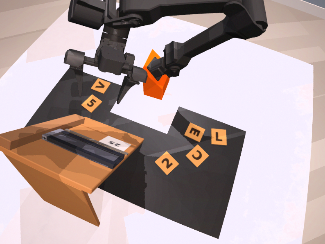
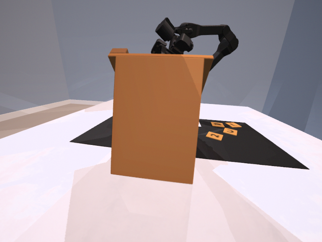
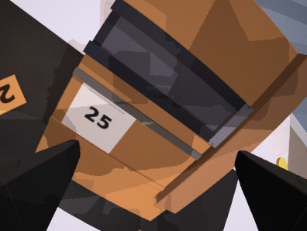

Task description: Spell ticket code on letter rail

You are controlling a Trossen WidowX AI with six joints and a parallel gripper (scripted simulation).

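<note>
My gripper tip is 80 mm past the tile marked 5, 150 mm to the left of it and 240 mm above it. From my gripper tip the other things lie so: black mat: 50 mm behind, 40 mm to the left, 240 mm below; tile marked 2: 10 mm ahead, 200 mm to the left, 240 mm below; white ticket: 50 mm ahead, 40 mm to the left, 140 mm below.
</note>
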